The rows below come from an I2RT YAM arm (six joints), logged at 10 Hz.
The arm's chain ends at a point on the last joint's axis. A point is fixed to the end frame.
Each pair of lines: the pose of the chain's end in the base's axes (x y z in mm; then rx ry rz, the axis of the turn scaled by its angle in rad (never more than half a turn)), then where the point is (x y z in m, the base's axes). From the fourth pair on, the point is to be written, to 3 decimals.
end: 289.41 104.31 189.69 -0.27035 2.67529 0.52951
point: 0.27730 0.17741 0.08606
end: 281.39 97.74 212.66 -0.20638 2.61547 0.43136
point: 0.28204 0.16658 0.10547
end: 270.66 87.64 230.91 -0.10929 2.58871 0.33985
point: 0.28109 0.15149 0.12116
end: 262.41 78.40 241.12 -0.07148 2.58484 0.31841
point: 0.275 0.141 0.131
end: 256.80 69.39 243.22 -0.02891 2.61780 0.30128
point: 0.268 0.131 0.132
